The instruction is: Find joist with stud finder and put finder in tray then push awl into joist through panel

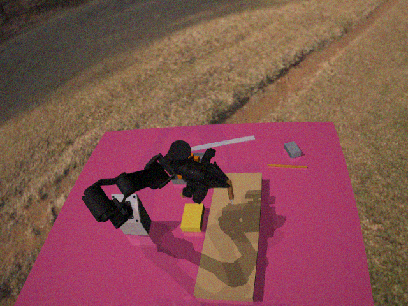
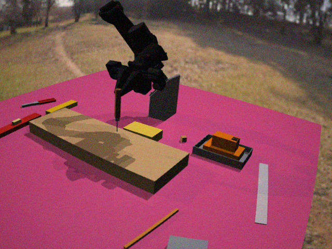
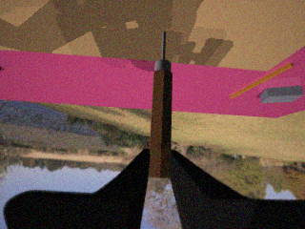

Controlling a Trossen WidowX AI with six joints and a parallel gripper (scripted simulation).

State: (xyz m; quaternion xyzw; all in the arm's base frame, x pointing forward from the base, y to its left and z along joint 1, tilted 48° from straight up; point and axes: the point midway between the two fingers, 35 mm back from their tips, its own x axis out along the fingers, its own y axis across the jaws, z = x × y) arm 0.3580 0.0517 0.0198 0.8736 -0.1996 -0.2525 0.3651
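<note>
The awl is 60 mm below my gripper tip. The rest, counted from my gripper tip: small tan cube (200 mm behind, 180 mm below, 140 mm to the left); then orange stud finder (300 mm to the left, 180 mm behind, 140 mm below); then orange rod (240 mm ahead, 220 mm to the left, 180 mm below).
</note>
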